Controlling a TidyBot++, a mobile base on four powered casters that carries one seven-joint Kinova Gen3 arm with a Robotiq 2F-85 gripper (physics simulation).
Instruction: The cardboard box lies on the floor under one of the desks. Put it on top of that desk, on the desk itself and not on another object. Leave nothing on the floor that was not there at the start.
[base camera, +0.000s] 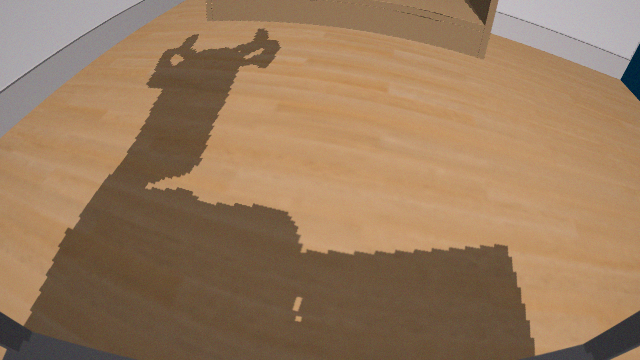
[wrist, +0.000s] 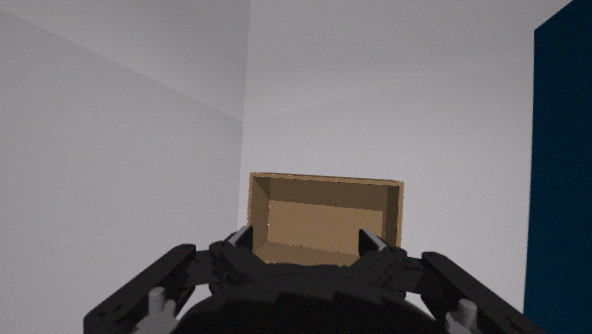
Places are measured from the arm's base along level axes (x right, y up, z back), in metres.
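Pixels of known places: gripper, fingertip midpoint: (wrist: 305, 239).
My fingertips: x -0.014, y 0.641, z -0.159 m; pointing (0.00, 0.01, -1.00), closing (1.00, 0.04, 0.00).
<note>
Behind a point stands the place of what it marks.
My gripper (wrist: 305, 239) {x -0.014, y 0.641, z -0.159 m} is open, with its two fingers well apart at the bottom middle of the wrist view and no object between them. Behind the fingers stands a brown, open-fronted wooden shelf unit. The cardboard box and the desks do not show in either view.
The brown shelf unit (base camera: 345, 35) (wrist: 394, 215) {x 0.447, y 0.491, z -0.982 m} stands near a corner of light grey walls (base camera: 45, 35) {x -0.673, y -0.257, z -0.777 m} (wrist: 125, 140) {x -0.696, y 0.771, z -0.686 m}. A dark blue panel (base camera: 634, 75) {x 1.161, y -0.342, z -0.974 m} (wrist: 560, 150) {x 1.141, y 0.845, z -0.891 m} stands at the right. A dark shadow (base camera: 200, 250) {x -0.127, y -0.397, z -0.323 m} lies across the wooden floor (base camera: 400, 150) {x 0.128, y -0.397, z -0.508 m}.
</note>
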